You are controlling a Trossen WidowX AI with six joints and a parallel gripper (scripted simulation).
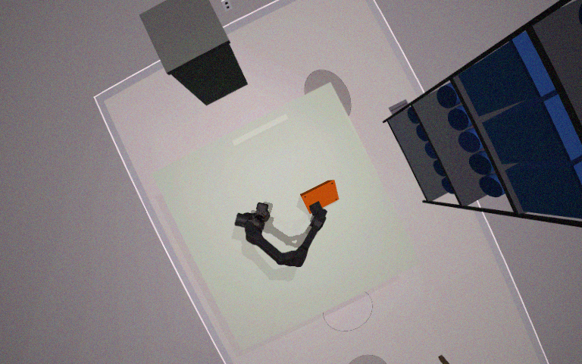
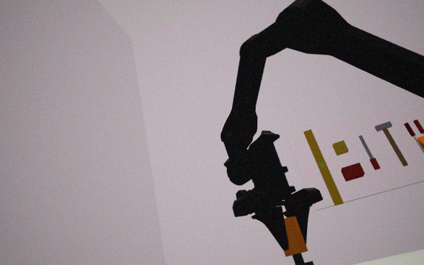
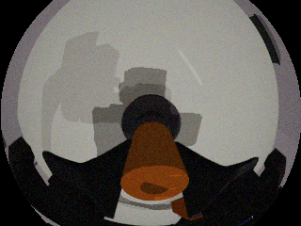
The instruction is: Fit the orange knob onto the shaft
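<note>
Now: gripper tip 2 cm below the orange knob. Round my gripper tip: dark round pedestal: 4 cm below.
</note>
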